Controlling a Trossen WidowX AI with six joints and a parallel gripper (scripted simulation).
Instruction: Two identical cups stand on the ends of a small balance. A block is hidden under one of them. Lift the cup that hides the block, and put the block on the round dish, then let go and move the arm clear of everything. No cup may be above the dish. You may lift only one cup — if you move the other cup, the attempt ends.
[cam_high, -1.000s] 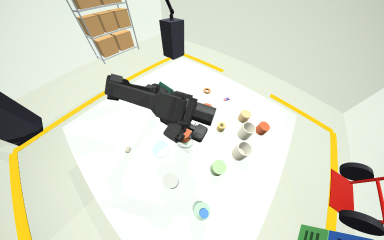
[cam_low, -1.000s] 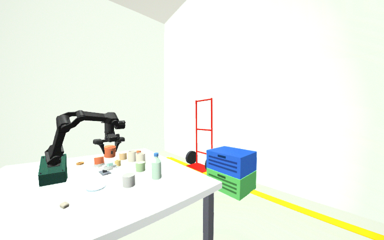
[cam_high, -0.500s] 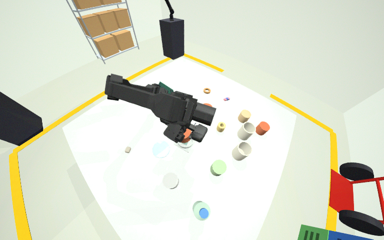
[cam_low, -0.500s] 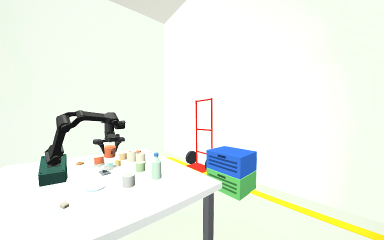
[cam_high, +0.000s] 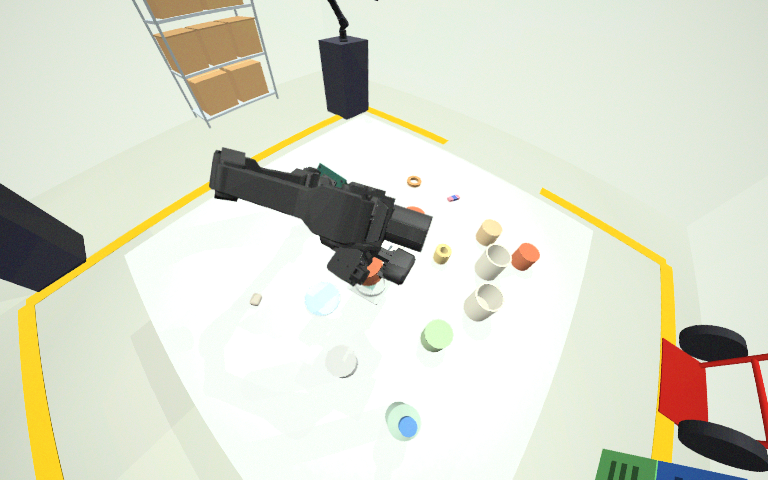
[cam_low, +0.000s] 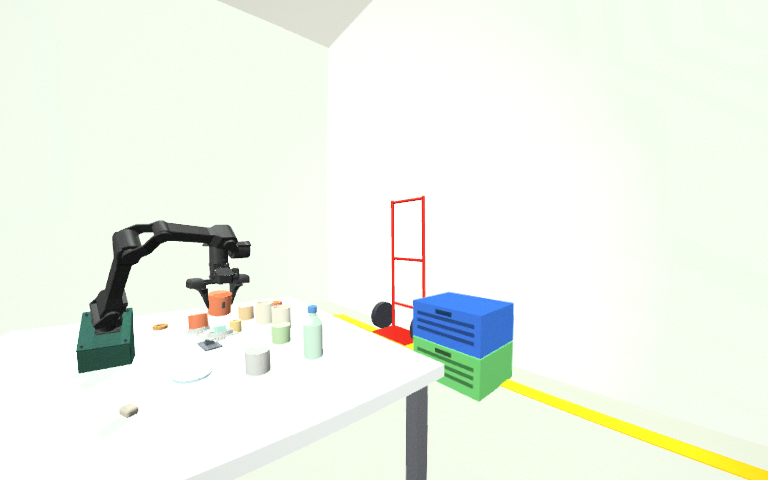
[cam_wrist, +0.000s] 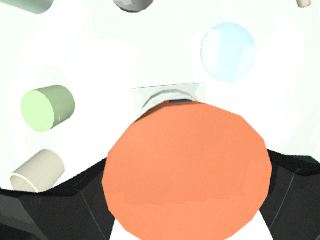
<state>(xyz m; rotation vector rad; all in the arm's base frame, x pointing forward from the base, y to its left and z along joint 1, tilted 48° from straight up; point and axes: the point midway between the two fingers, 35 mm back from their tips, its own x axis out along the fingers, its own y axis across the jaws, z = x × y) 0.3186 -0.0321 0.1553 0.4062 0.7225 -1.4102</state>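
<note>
The pale round dish lies 17 cm below my gripper tip, 9 cm to the right of it and 9 cm behind it. Round my gripper tip: green cup: 19 cm ahead, 13 cm below, 4 cm to the left; then tan cylinder: 43 cm to the left, 17 cm ahead, 13 cm below.
</note>
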